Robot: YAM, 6 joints.
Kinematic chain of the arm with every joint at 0, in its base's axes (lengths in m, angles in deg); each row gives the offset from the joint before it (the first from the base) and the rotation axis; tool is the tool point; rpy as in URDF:
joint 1: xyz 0 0 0.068 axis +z
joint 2: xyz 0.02 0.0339 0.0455 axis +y
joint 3: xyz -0.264 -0.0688 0 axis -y
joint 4: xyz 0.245 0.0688 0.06 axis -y
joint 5: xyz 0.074 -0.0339 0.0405 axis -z
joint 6: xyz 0.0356 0 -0.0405 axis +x
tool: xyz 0 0 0 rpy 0 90 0
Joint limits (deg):
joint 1: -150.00..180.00
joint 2: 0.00..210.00
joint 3: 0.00..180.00
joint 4: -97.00..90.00
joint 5: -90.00..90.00
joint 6: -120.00..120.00
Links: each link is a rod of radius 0.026 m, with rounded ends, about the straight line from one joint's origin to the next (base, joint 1, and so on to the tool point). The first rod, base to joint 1, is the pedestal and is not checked.
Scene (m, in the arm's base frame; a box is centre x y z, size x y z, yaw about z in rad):
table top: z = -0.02
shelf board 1: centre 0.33 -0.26 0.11 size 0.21 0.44 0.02 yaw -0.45
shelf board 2: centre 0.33 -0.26 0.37 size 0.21 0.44 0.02 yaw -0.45
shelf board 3: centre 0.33 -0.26 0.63 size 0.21 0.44 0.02 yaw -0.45
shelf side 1: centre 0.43 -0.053 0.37 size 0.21 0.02 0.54 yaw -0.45
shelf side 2: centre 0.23 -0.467 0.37 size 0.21 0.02 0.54 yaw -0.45
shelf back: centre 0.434 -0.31 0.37 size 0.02 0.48 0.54 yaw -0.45
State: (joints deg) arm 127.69 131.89 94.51 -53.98 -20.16 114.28
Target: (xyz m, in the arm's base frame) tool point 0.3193 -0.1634 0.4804
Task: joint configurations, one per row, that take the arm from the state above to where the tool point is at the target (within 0.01 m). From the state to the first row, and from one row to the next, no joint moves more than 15 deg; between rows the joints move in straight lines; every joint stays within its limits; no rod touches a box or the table.
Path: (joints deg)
1: 113.42 126.13 95.16 -55.28 -18.75 114.28
2: 99.16 120.37 95.81 -56.57 -17.34 114.28
3: 84.89 114.61 96.46 -57.87 -15.93 114.28
4: 70.63 108.85 97.11 -59.16 -14.53 114.28
5: 56.36 103.09 97.76 -60.46 -13.12 114.28
6: 42.10 97.33 98.41 -61.75 -11.71 114.28
7: 27.83 91.57 99.06 -63.05 -10.30 114.28
8: 13.57 85.81 99.71 -64.34 -8.89 114.28
9: -0.70 80.05 100.36 -65.64 -7.48 114.28
10: -14.96 74.28 101.01 -66.93 -6.08 114.28
11: -29.23 68.52 101.66 -68.23 -4.67 114.28
12: -28.41 83.19 111.14 -57.56 -4.81 114.28
13: -27.59 97.85 120.62 -46.90 -4.95 114.28

